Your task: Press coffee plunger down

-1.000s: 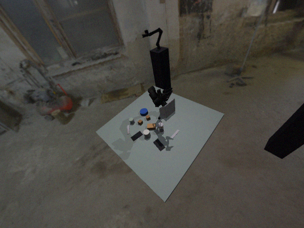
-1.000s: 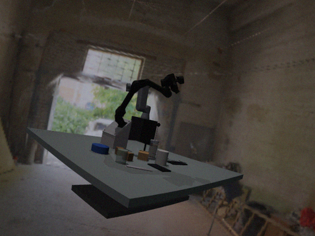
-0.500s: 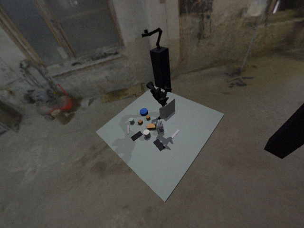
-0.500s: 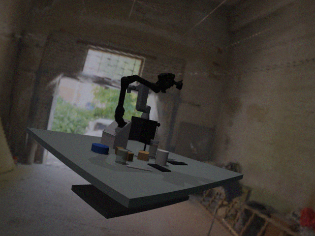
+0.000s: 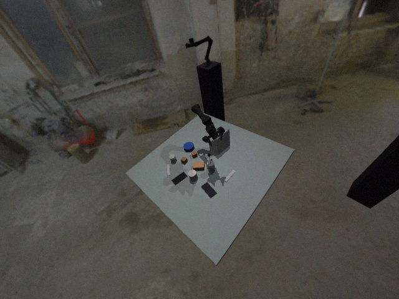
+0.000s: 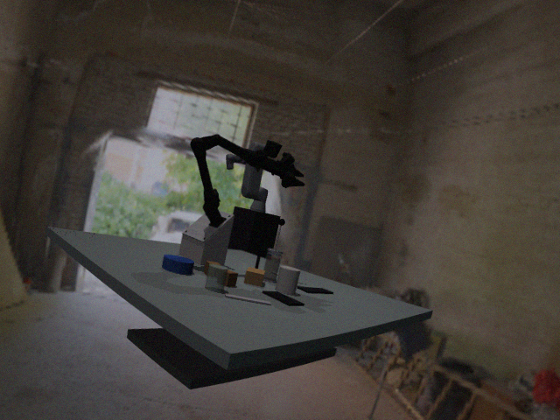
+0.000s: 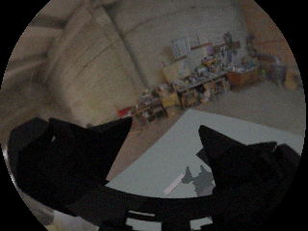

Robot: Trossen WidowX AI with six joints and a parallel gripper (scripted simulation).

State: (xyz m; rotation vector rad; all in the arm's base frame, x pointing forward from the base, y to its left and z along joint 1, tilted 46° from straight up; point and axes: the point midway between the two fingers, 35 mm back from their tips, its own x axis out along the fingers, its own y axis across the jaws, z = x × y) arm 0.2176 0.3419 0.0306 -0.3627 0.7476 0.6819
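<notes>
The coffee press is 110 mm to the right of my gripper tip and 330 mm below it. Also, from my gripper tip: blue disc: 50 mm behind, 530 mm to the right, 430 mm below; white cylinder: 190 mm ahead, 180 mm to the right, 410 mm below; orange block: 70 mm ahead, 230 mm to the right, 430 mm below.
</notes>
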